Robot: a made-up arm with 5 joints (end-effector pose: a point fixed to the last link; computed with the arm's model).
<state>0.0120 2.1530 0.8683 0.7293 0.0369</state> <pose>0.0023 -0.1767 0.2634 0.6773 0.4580 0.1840 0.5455</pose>
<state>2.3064 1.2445 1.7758 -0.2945 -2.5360</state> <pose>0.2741 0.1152 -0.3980 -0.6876 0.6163 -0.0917 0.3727</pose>
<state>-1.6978 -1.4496 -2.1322 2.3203 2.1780</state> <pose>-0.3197 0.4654 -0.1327 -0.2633 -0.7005 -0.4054 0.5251</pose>
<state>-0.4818 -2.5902 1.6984 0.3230 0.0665</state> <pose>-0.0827 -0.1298 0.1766 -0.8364 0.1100 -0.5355 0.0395</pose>
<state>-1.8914 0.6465 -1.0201 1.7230 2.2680</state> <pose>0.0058 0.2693 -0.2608 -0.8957 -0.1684 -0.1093 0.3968</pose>
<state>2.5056 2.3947 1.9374 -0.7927 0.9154</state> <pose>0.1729 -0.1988 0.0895 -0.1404 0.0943 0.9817 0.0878</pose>
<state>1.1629 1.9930 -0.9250 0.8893 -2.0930</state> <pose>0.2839 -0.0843 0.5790 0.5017 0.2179 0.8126 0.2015</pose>
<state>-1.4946 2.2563 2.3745 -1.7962 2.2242</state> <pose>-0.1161 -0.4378 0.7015 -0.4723 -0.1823 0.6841 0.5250</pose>
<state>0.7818 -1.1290 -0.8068 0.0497 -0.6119</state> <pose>0.1263 0.2839 0.4420 -0.4933 -0.4089 -0.1642 0.7500</pose>
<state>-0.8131 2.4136 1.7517 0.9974 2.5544</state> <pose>-0.4127 -0.3869 0.5704 0.4735 -0.0765 -0.4510 0.7527</pose>
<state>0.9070 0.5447 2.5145 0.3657 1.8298</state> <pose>-0.5758 -0.1943 0.4105 0.0119 -0.1476 0.2148 0.9654</pose>
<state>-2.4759 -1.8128 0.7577 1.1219 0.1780</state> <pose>-0.0478 0.0077 0.3110 -0.7138 0.2210 0.5857 0.3140</pose>
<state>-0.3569 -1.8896 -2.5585 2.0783 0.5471</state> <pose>-0.1088 0.0601 -0.1441 0.4374 -0.5547 0.0637 0.7049</pose>
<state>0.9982 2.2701 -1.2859 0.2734 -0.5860</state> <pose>0.2316 -0.4170 0.1994 0.9451 -0.2019 0.1257 0.2240</pose>
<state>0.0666 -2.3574 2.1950 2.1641 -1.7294</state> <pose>-0.1448 0.3266 -0.1306 -0.1119 0.6192 0.7260 0.2774</pose>
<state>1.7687 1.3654 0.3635 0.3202 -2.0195</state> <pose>-0.0079 0.3084 0.4032 -0.1789 0.3320 0.5625 0.7358</pose>
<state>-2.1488 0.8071 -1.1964 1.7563 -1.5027</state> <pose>-0.1786 -0.1379 0.0503 -0.3440 -0.3254 0.8808 0.0011</pose>
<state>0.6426 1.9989 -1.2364 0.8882 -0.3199</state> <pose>0.0793 -0.2993 0.1894 0.9595 -0.0189 -0.2092 0.1879</pose>
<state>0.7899 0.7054 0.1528 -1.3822 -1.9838</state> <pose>0.0034 0.5521 0.4473 -0.5494 0.2599 0.4186 0.6748</pose>
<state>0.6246 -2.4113 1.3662 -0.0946 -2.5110</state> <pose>-0.4819 -0.3952 0.0786 -0.5737 -0.3988 0.7147 0.0311</pose>
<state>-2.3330 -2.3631 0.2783 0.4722 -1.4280</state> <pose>-0.0394 -0.1721 -0.1633 -0.9052 0.3691 0.2036 0.0532</pose>
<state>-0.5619 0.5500 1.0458 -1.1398 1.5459</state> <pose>-0.2323 0.0095 0.2714 0.7164 -0.0523 -0.1189 0.6855</pose>
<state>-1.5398 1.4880 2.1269 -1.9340 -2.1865</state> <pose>0.6336 -0.3508 0.6478 -0.4788 0.2994 -0.8253 0.0083</pose>
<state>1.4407 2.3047 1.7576 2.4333 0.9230</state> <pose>-0.3097 -0.3750 0.0241 -0.0884 -0.4453 -0.0226 0.8907</pose>
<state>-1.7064 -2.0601 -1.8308 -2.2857 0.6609</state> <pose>-0.3538 0.1802 0.2006 -0.3035 -0.0214 -0.7589 0.5758</pose>
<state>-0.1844 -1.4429 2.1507 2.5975 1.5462</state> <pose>-0.4495 0.1621 -0.0769 0.8479 -0.1948 -0.2244 0.4390</pose>
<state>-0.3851 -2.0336 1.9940 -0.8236 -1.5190</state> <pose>-0.5222 -0.3709 0.0871 -0.0825 -0.7881 0.5879 0.1627</pose>
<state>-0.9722 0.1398 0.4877 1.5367 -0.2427</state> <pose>0.1148 -0.0157 0.3166 -0.3465 0.5849 -0.5748 0.4554</pose>
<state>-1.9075 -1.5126 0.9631 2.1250 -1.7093</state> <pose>0.2214 0.0579 0.5353 -0.6584 0.1215 -0.6559 0.3485</pose>
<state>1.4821 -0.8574 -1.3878 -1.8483 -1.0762</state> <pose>0.2650 0.4811 0.3288 -0.8767 -0.1356 -0.4225 0.1856</pose>
